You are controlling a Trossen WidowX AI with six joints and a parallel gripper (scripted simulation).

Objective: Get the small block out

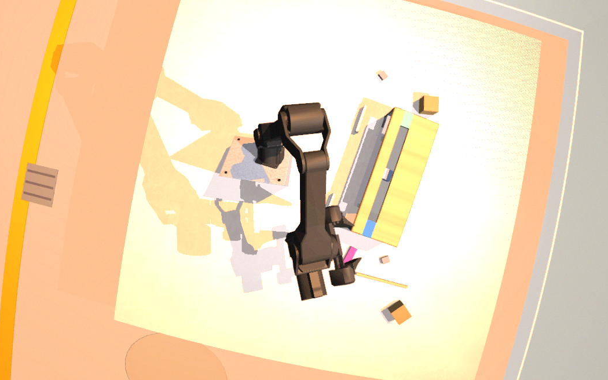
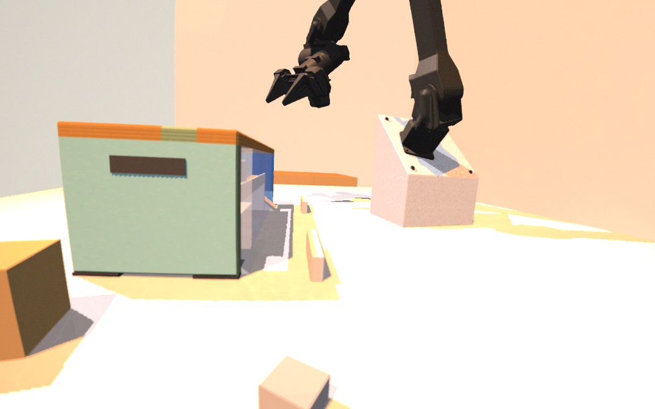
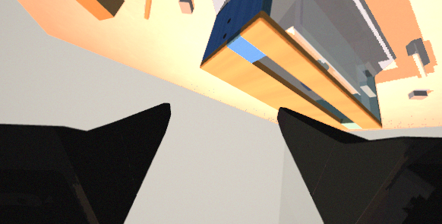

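Now: the box 200 mm to the left of my gripper tip, 170 mm below it and 40 mm ahead of it. Also, from my gripper tip: blue block 200 mm to the left, 150 mm below, 50 mm ahead; then thin orange stick 230 mm below, 160 mm ahead, 120 mm to the right; then pink block 230 mm below, 70 mm to the right, 40 mm ahead.
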